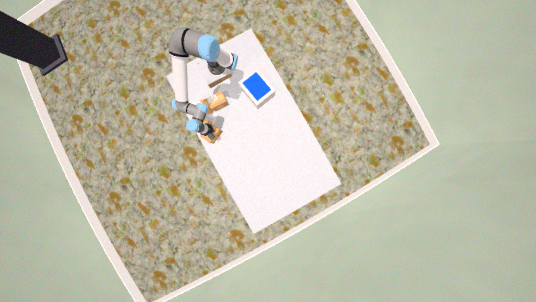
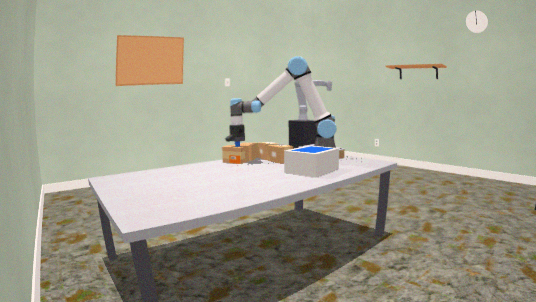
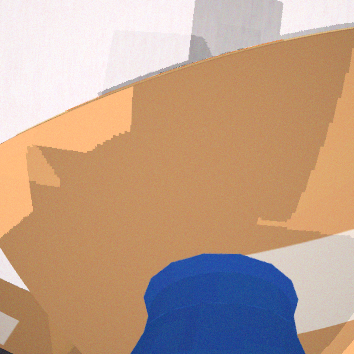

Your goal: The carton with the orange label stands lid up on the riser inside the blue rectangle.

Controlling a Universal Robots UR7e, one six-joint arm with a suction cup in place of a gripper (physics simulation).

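Frame: origin at the arm's base, x ahead, y left, z up, level; millimetres.
Seen in the pictures: hand, its tool point: (image 2: pixel 237 148) (image 3: pixel 220 273); arm's base, origin of its link: (image 1: pixel 216 66).
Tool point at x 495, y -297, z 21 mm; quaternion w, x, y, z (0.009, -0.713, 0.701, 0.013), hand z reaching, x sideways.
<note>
Offsets run from my tool point to a thing's middle. "spot": to the spot under its first point. Level surfaces: height alone.
The carton with the orange label @(dx +8, dy -17, dz -38 mm) (image 1: pixel 218 132) (image 2: pixel 241 153) (image 3: pixel 193 158) stands on the table near its far left corner, lid up; its orange label @(dx +42, dy +28, dz -63 mm) (image 2: pixel 234 159) shows on the side face. My suction cup (image 1: pixel 210 132) (image 2: pixel 237 144) (image 3: pixel 221 302) sits straight down on the lid, next to the lid's white sticker @(spot: dx +13, dy -19, dz +13 mm) (image 3: pixel 316 281), and seems to touch it. The white riser @(dx -144, dy +517, dz -28 mm) (image 1: pixel 263 99) (image 2: pixel 311 163) with the blue rectangle @(dx -144, dy +517, dz +32 mm) (image 1: pixel 256 86) (image 2: pixel 313 149) on top stands to the right of the carton, empty.
Other brown cartons @(dx -215, dy +162, dz -38 mm) (image 1: pixel 217 100) (image 2: pixel 275 151) lie between the held carton and the riser. A thin brown slat (image 1: pixel 219 80) lies near the arm's base (image 2: pixel 301 133). The white table @(dz -88 mm) (image 1: pixel 270 157) (image 2: pixel 187 191) stretches toward the front.
</note>
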